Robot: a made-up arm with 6 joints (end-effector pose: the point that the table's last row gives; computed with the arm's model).
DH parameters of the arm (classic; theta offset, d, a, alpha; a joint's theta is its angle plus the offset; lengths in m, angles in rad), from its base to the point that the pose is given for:
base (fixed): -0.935 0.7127 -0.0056 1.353
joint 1: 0 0.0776 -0.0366 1.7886
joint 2: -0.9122 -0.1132 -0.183 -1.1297
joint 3: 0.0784 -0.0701 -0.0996 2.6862
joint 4: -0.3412 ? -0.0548 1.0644
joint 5: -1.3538 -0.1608 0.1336 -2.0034
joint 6: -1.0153 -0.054 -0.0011 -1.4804
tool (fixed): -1.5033 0.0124 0 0
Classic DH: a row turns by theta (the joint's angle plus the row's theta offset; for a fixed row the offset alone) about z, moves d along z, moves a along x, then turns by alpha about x.
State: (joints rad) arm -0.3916 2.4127 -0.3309 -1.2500 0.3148 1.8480
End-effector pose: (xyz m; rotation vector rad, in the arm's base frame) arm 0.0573 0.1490 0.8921 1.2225 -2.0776 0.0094
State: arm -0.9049 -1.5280 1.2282 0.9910 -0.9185 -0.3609
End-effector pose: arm -0.3491 -0.1851 0.5454 2.6752 0.2094 -0.3469
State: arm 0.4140 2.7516 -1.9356 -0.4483 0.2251 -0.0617
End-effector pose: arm -0.0525 0.2071 0.7979 2.6311 -1.1264 -0.7499
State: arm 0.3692 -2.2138 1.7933 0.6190 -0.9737 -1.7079
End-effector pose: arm -0.0550 -0.2036 0.6073 1.0828 0.0706 0.6783
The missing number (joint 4, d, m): 0.0257
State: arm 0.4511 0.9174 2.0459 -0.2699 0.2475 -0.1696
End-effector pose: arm -0.2196 0.0341 0.6312 -0.5627 -2.2679 0.3565
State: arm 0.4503 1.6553 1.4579 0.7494 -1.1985 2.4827
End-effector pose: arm 0.0957 0.1213 0.5338 -0.6559 -0.9693 2.8910
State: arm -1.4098 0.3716 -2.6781 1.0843 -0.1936 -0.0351
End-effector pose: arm -0.0571 -0.1594 0.7126 0.3406 -2.3400 -0.6118
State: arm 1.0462 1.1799 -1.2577 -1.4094 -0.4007 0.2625
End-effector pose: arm -0.2552 0.0402 0.5290 1.2875 -1.3963 1.0201
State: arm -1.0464 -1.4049 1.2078 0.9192 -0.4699 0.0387
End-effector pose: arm -0.3325 -0.1608 0.5622 3.0774 0.2838 -0.1468
